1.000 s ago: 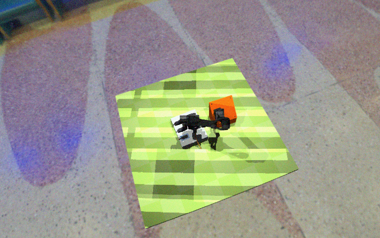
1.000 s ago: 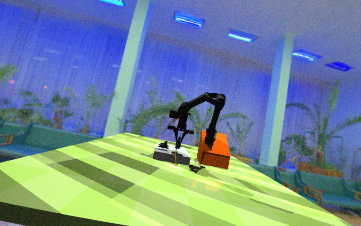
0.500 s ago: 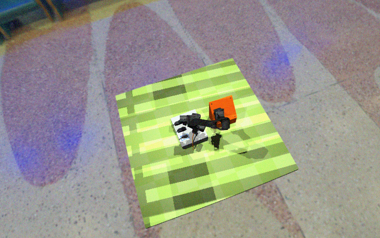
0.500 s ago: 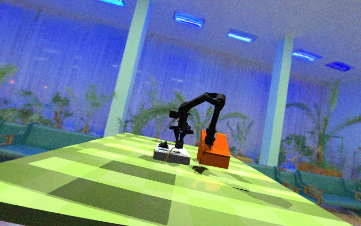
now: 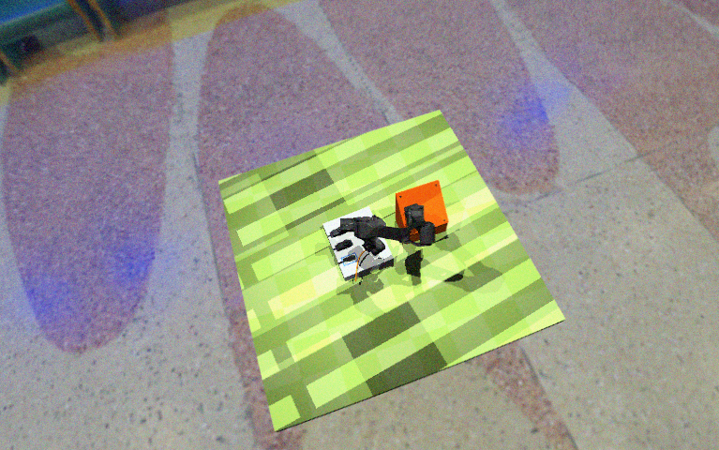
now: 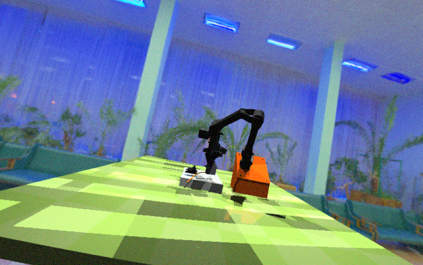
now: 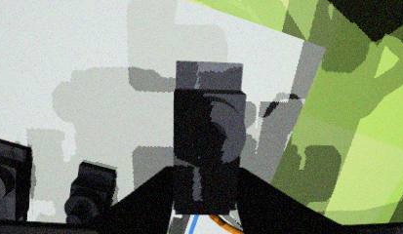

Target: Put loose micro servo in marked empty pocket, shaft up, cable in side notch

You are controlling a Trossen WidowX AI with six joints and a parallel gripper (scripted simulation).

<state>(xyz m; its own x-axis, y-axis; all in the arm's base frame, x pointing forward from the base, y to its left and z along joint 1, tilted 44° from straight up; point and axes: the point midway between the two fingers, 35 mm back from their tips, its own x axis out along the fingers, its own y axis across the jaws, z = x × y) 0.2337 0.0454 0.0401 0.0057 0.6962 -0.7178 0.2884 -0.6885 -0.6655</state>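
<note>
Right now the white robot deck is 1 cm behind my gripper tip, 7 cm to the right of it and 10 cm below it.
</note>
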